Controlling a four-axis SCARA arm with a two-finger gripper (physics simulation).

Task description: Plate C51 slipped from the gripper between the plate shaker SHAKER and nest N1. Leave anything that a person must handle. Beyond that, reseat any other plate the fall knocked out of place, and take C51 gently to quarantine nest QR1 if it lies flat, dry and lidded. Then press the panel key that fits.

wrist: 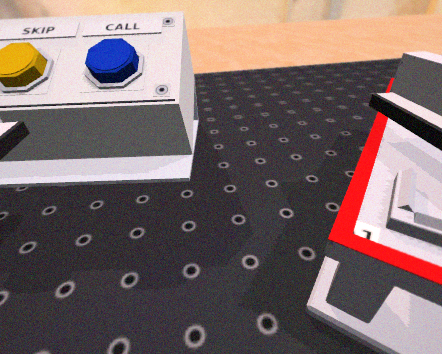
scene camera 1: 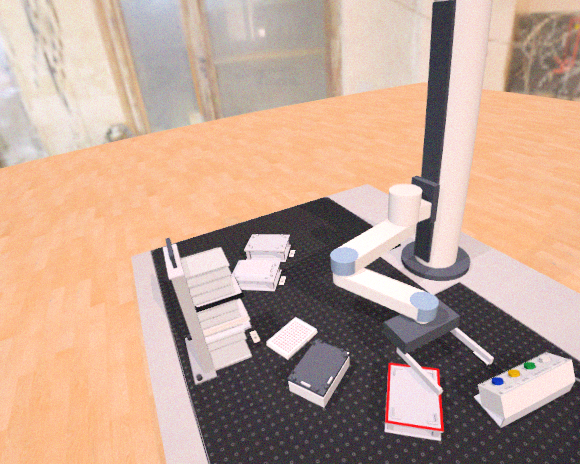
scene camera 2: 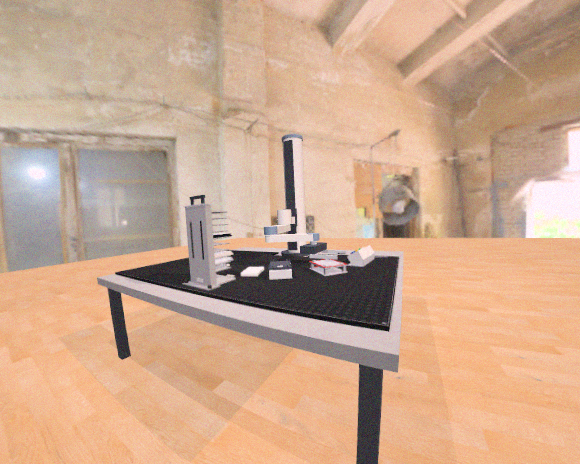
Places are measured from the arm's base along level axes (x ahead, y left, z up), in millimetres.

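Pixels of known places: gripper, between the fingertips: [wrist: 204, 92] [scene camera 1: 466, 376] [scene camera 2: 341, 254]; arm's base, origin of its link: [scene camera 1: 434, 260] [scene camera 2: 297, 253].
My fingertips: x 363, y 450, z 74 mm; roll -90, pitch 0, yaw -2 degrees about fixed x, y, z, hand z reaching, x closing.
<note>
For each thing: its middle in the pictures, then the offset to it from my fingertips. "spot": a spot on its surface instead.
- key panel, middle of its body: [wrist: 22, 96] [scene camera 1: 526, 383] [scene camera 2: 361, 254] 82 mm left, 115 mm back, 19 mm down
- blue CALL key, middle of its body: [wrist: 114, 64] [scene camera 1: 497, 382] 50 mm left, 44 mm back, 3 mm up
- yellow SKIP key, middle of its body: [wrist: 21, 68] [scene camera 1: 514, 374] 57 mm left, 93 mm back, 3 mm up
- green key, middle of its body: [scene camera 1: 529, 366] 64 mm left, 143 mm back, 3 mm up
- white key, middle of its body: [scene camera 1: 544, 359] 70 mm left, 192 mm back, 3 mm up
- white plate, middle of its body: [scene camera 1: 291, 336] [scene camera 2: 253, 270] 378 mm right, 277 mm ahead, 48 mm down
- dark-topped box, a spot on its surface: [scene camera 1: 320, 367] spot: 209 mm right, 276 mm ahead, 6 mm down
- red-rimmed nest, middle of its body: [scene camera 1: 413, 398] [scene camera 2: 327, 266] 40 mm right, 125 mm ahead, 38 mm down
- tall grey rack, middle of its body: [scene camera 1: 203, 302] [scene camera 2: 207, 239] 452 mm right, 485 mm ahead, 128 mm up
My gripper [scene camera 1: 465, 375] [wrist: 204, 92] is open, with nothing between its fingers. One finger hangs over the red-rimmed nest, the other near the key panel [scene camera 1: 537, 392] [scene camera 2: 361, 256] [wrist: 90, 130]. The panel has a blue CALL key [scene camera 1: 497, 381] [wrist: 111, 60], a yellow SKIP key [scene camera 1: 514, 373] [wrist: 20, 62], a green key [scene camera 1: 530, 365] and a white key [scene camera 1: 546, 358]. A white plate [scene camera 1: 292, 337] [scene camera 2: 252, 271] with a well grid lies flat on the mat beside the dark-topped box [scene camera 1: 320, 367] [scene camera 2: 280, 270]. Its lid and label cannot be told. The red-rimmed nest [scene camera 1: 415, 426] [wrist: 352, 190] shows no plate.
A tall grey rack [scene camera 1: 187, 310] [scene camera 2: 199, 245] with stacked shelves and plates stands at the left. Two white block-shaped units [scene camera 1: 268, 244] [scene camera 1: 257, 274] stand behind, near small tags. The arm's column [scene camera 1: 462, 135] [scene camera 2: 296, 190] rises at the back right.
</note>
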